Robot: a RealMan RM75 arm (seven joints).
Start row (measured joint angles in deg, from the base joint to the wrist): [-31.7, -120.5, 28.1, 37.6, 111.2, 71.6, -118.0]
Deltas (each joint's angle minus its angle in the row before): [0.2, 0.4, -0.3, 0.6, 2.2, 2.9, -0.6]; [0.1, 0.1, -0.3, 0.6, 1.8, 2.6, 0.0]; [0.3, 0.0, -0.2, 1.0, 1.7, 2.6, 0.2]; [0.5, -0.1, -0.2, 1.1, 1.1, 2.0, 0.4]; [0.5, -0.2, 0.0, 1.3, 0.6, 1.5, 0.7]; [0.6, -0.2, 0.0, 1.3, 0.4, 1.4, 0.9]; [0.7, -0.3, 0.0, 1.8, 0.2, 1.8, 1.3]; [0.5, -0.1, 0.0, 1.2, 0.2, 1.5, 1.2]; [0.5, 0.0, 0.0, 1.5, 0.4, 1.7, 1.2]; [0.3, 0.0, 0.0, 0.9, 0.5, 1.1, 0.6]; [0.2, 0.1, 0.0, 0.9, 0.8, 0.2, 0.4]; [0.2, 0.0, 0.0, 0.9, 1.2, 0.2, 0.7]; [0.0, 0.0, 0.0, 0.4, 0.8, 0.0, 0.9]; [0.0, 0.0, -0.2, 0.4, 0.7, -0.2, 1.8]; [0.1, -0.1, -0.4, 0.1, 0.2, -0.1, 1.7]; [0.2, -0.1, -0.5, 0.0, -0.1, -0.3, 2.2]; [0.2, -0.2, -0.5, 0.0, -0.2, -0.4, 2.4]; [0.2, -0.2, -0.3, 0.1, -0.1, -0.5, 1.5]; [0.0, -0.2, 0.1, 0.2, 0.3, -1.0, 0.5]
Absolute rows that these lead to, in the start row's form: [-31.5, -120.1, 27.8, 38.2, 113.4, 74.5, -118.6]; [-31.4, -120.0, 27.5, 38.8, 115.2, 77.1, -118.6]; [-31.1, -120.0, 27.3, 39.8, 116.9, 79.7, -118.4]; [-30.6, -120.1, 27.1, 40.9, 118.0, 81.7, -118.0]; [-30.1, -120.3, 27.1, 42.2, 118.6, 83.2, -117.3]; [-29.5, -120.5, 27.1, 43.5, 119.0, 84.6, -116.4]; [-28.8, -120.8, 27.1, 45.3, 119.2, 86.4, -115.1]; [-28.3, -120.9, 27.1, 46.5, 119.4, 87.9, -113.9]; [-27.8, -120.9, 27.1, 48.0, 119.8, 89.6, -112.7]; [-27.5, -120.9, 27.1, 48.9, 120.3, 90.7, -112.1]; [-27.3, -120.8, 27.1, 49.8, 121.1, 90.9, -111.7]; [-27.1, -120.8, 27.1, 50.7, 122.3, 91.1, -111.0]; [-27.1, -120.8, 27.1, 51.1, 123.1, 91.1, -110.1]; [-27.1, -120.8, 26.9, 51.5, 123.8, 90.9, -108.3]; [-27.0, -120.9, 26.5, 51.6, 124.0, 90.8, -106.6]; [-26.8, -121.0, 26.0, 51.6, 123.9, 90.5, -104.4]; [-26.6, -121.2, 25.5, 51.6, 123.7, 90.1, -102.0]; [-26.4, -121.4, 25.2, 51.7, 123.6, 89.6, -100.5]; [-26.4, -121.6, 25.3, 51.9, 123.9, 88.6, -100.0]
